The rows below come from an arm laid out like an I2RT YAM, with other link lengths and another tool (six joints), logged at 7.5 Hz.
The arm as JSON. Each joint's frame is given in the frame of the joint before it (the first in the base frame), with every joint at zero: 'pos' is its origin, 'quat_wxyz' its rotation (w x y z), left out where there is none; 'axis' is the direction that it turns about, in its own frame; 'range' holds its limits. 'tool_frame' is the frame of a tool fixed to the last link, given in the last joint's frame.
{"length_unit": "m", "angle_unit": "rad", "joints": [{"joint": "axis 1", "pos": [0.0, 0.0, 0.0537], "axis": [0.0, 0.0, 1.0], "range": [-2.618, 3.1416]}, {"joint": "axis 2", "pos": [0.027, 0.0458, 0.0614], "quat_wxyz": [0.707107, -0.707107, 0.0, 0.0], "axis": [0.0, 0.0, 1.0], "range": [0.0, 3.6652]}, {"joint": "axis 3", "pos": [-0.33, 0.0, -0.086], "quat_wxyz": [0.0, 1.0, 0.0, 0.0], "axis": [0.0, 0.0, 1.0], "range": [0.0, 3.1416]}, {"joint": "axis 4", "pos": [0.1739, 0.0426, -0.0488], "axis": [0.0, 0.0, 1.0], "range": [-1.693, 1.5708]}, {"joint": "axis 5", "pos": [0.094, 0.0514, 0.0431], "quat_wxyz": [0.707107, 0.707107, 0.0, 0.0], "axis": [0.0, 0.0, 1.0], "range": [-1.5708, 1.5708]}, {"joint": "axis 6", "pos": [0.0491, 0.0, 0.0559], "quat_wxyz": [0.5, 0.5, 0.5, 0.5], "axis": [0.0, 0.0, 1.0], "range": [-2.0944, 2.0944]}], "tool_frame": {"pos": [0.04, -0.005, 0.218], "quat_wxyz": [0.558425, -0.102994, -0.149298, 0.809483]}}
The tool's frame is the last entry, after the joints.
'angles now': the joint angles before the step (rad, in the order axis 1, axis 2, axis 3, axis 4, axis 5, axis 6). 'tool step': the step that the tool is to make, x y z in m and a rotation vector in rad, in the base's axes. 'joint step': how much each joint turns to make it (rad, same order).
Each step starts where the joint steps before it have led.
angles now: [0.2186, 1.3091, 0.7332, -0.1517, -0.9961, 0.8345]
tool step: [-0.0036, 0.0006, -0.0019, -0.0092, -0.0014, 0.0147]
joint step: [0.0057, 0.0015, 0.0094, -0.0285, -0.0004, -0.0237]
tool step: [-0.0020, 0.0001, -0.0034, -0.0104, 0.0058, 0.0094]
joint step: [0.0042, 0.0078, 0.0087, -0.0243, 0.0023, -0.0184]
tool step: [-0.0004, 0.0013, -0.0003, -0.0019, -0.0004, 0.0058]
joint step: [0.0057, 0.0034, 0.0033, -0.0022, 0.0012, -0.0027]
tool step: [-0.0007, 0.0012, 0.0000, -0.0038, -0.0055, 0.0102]
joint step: [0.0052, 0.0035, 0.0075, -0.0103, 0.0000, -0.0129]
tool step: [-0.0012, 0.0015, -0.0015, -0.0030, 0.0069, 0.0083]
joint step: [0.0058, 0.0083, 0.0060, -0.0092, -0.0009, -0.0049]
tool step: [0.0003, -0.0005, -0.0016, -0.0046, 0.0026, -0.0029]
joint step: [0.0016, 0.0011, -0.0009, -0.0009, 0.0059, 0.0009]
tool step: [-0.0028, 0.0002, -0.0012, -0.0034, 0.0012, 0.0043]
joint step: [0.0047, -0.0044, -0.0029, -0.0062, 0.0025, -0.0032]
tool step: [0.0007, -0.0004, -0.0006, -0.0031, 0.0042, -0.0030]
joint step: [0.0002, 0.0024, 0.0044, -0.0054, 0.0036, 0.0016]
